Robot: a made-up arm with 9 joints. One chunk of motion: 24 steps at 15 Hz.
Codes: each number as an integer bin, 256 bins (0 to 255) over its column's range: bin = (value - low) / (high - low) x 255, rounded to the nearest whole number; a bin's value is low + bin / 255 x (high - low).
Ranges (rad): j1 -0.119..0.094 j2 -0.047..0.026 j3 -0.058..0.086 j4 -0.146..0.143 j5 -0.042..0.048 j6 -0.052..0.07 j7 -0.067..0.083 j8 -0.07..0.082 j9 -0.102..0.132
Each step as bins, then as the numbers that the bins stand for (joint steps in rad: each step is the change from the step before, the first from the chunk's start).
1 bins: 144 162 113 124 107 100 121 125 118
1 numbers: 0.00128 -0.00062 0.00581 -0.00547 -0.00424 -0.00416 0.00418 0.00451 0.00628
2 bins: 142 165 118 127 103 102 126 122 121
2 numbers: -0.00039 0.00024 0.00864 -0.00207 -0.00565 -0.00320 0.00712 0.00272 0.00904
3 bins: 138 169 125 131 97 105 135 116 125
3 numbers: -0.00373 0.00138 0.01259 0.00247 -0.00776 -0.00176 0.01241 -0.00085 0.01271
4 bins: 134 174 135 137 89 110 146 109 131
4 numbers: -0.00707 0.00281 0.01824 0.00927 -0.01059 0.00063 0.01888 -0.00503 0.01821
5 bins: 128 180 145 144 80 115 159 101 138
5 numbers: -0.01208 0.00453 0.02388 0.01720 -0.01376 0.00302 0.02653 -0.00980 0.02464
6 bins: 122 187 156 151 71 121 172 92 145
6 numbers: -0.01709 0.00653 0.03009 0.02513 -0.01694 0.00589 0.03418 -0.01516 0.03106
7 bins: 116 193 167 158 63 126 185 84 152
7 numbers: -0.02211 0.00825 0.03631 0.03307 -0.01976 0.00828 0.04182 -0.01993 0.03748
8 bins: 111 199 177 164 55 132 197 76 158
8 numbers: -0.02628 0.00997 0.04195 0.03987 -0.02259 0.01115 0.04888 -0.02470 0.04299
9 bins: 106 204 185 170 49 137 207 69 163
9 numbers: -0.03046 0.01140 0.04647 0.04667 -0.02471 0.01355 0.05476 -0.02887 0.04758
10 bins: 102 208 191 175 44 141 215 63 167
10 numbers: -0.03380 0.01255 0.04986 0.05233 -0.02647 0.01546 0.05947 -0.03245 0.05125
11 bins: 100 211 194 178 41 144 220 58 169
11 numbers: -0.03547 0.01340 0.05155 0.05573 -0.02753 0.01689 0.06241 -0.03543 0.05308
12 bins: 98 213 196 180 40 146 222 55 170
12 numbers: -0.03714 0.01398 0.05268 0.05800 -0.02788 0.01785 0.06359 -0.03722 0.05400
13 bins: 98 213 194 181 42 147 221 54 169
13 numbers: -0.03714 0.01398 0.05155 0.05913 -0.02718 0.01833 0.06300 -0.03781 0.05308
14 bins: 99 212 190 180 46 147 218 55 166
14 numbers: -0.03631 0.01369 0.04929 0.05800 -0.02576 0.01833 0.06124 -0.03722 0.05033
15 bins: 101 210 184 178 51 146 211 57 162
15 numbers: -0.03464 0.01312 0.04591 0.05573 -0.02400 0.01785 0.05712 -0.03602 0.04666
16 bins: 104 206 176 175 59 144 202 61 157
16 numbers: -0.03213 0.01197 0.04139 0.05233 -0.02118 0.01689 0.05182 -0.03364 0.04207
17 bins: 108 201 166 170 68 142 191 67 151
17 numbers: -0.02879 0.01054 0.03574 0.04667 -0.01800 0.01594 0.04535 -0.03006 0.03656
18 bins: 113 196 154 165 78 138 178 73 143
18 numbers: -0.02461 0.00911 0.02896 0.04100 -0.01447 0.01402 0.03771 -0.02649 0.02922
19 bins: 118 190 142 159 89 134 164 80 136
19 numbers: -0.02044 0.00739 0.02219 0.03420 -0.01059 0.01211 0.02947 -0.02231 0.02280
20 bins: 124 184 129 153 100 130 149 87 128
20 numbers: -0.01542 0.00567 0.01485 0.02740 -0.00671 0.01020 0.02065 -0.01814 0.01546
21 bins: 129 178 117 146 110 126 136 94 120
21 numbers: -0.01125 0.00396 0.00807 0.01947 -0.00318 0.00828 0.01300 -0.01397 0.00812
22 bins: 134 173 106 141 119 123 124 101 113
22 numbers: -0.00707 0.00253 0.00186 0.01380 0.00000 0.00685 0.00594 -0.00980 0.00169
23 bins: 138 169 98 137 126 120 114 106 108
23 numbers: -0.00373 0.00138 -0.00266 0.00927 0.00247 0.00541 0.00006 -0.00682 -0.00289
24 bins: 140 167 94 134 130 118 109 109 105
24 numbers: -0.00206 0.00081 -0.00492 0.00587 0.00388 0.00445 -0.00288 -0.00503 -0.00565
